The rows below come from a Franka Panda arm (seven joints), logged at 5 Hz.
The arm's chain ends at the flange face. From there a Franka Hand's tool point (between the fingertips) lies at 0.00 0.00 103.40 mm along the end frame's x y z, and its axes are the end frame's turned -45 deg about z.
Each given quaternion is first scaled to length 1.
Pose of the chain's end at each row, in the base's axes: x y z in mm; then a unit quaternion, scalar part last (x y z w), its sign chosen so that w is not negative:
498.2, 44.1, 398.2, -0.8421, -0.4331, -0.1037, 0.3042
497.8, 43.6, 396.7, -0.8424, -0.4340, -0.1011, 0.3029
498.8, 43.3, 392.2, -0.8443, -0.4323, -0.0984, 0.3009
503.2, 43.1, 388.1, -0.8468, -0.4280, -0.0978, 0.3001
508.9, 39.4, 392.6, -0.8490, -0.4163, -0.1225, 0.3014
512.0, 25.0, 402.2, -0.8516, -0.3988, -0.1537, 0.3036
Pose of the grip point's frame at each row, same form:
489.0, 106.4, 316.2, -0.6123, -0.7224, -0.2122, 0.2414
488.2, 105.4, 314.4, -0.6122, -0.7233, -0.2093, 0.2412
489.1, 104.6, 309.5, -0.6146, -0.7225, -0.2061, 0.2403
493.8, 104.3, 305.3, -0.6186, -0.7195, -0.2052, 0.2398
504.5, 102.9, 311.1, -0.6251, -0.7095, -0.2285, 0.2316
514.0, 91.1, 322.7, -0.6341, -0.6943, -0.2582, 0.2217

